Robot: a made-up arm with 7 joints.
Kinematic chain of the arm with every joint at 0, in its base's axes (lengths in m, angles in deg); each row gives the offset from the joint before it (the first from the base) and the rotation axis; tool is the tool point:
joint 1: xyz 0 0 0 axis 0 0.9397 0.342
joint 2: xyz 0 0 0 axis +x
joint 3: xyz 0 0 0 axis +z
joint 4: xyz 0.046 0 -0.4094 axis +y
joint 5: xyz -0.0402 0 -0.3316 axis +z
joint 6: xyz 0 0 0 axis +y
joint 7: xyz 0 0 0 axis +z
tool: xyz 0 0 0
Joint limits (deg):
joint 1: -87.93..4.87
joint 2: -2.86..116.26
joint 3: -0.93..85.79
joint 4: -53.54..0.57
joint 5: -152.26..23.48
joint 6: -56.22..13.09
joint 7: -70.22..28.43
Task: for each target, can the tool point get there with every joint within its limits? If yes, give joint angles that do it. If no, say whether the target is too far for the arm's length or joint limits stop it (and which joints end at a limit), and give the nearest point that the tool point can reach.
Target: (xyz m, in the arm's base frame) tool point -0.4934 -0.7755 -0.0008
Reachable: no: too far | nearest point -0.0554 -0.0378 -0.7375 | short by 1.131 m
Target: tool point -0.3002 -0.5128 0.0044
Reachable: no: joint limits stop it (at a limit: joint 1, joint 2, joint 3, joint 4) | nearest point -0.0554 -0.0378 -0.7375 | short by 0.914 m
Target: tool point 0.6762 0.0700 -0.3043
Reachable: yes | joints -56.71 13.50 21.97 -19.86 -44.55 -26.30 -62.51
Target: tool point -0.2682 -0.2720 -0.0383
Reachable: no: joint limits stop it (at a limit: joint 1, joint 2, joint 3, joint 4) | nearest point -0.0554 -0.0378 -0.7375 | short by 0.768 m
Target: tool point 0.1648 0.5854 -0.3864
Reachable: yes | joints -10.79 36.17 76.69 -43.53 3.53 -40.76 -58.87
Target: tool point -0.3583 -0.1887 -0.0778
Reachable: no: joint limits stop it (at a limit: joint 1, joint 2, joint 3, joint 4) | nearest point -0.0578 -0.0353 -0.7375 | short by 0.741 m
